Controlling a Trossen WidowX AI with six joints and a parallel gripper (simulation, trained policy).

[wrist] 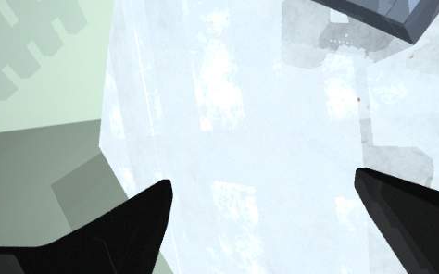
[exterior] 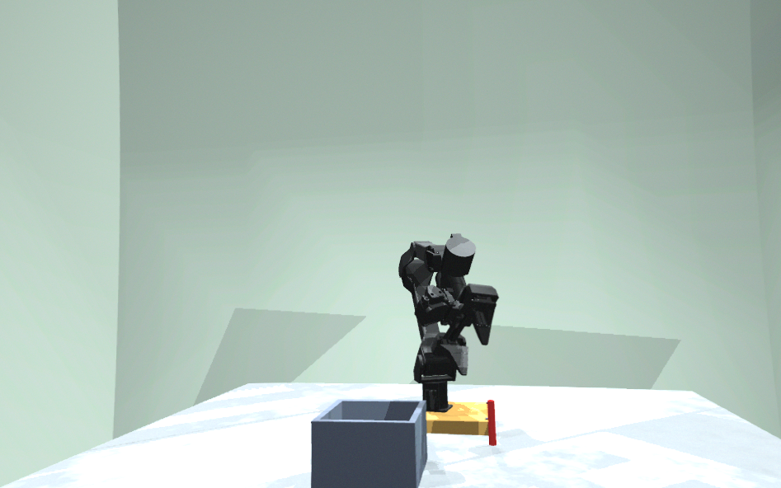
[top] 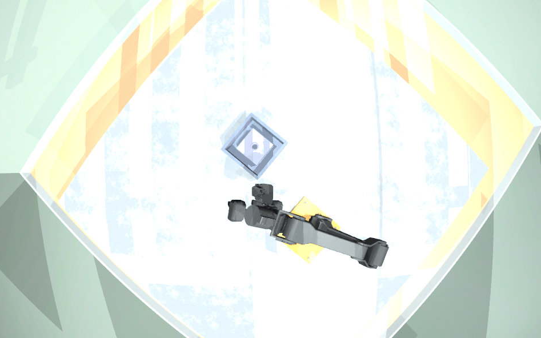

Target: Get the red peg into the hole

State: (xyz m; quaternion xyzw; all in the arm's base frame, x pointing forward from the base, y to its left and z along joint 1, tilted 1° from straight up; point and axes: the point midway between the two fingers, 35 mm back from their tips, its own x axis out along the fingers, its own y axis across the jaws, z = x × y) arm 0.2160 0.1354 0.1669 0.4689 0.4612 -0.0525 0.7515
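The red peg lies 10 cm behind my gripper tip, 1 cm to the left of it and 13 cm below it. From my gripper tip the other things lie so: pale plate 12 cm ahead, 15 cm to the right, 12 cm below; grey box 12 cm ahead, 15 cm to the right, 14 cm below.
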